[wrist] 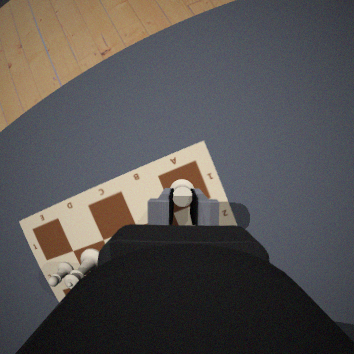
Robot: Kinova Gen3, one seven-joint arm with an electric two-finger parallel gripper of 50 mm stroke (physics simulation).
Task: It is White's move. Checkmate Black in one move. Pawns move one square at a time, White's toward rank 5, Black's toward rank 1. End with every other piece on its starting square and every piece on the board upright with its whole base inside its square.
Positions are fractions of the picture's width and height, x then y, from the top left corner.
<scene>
In view: my gripper (0.51, 0.57) and a chessboard (0.17, 0.66).
</scene>
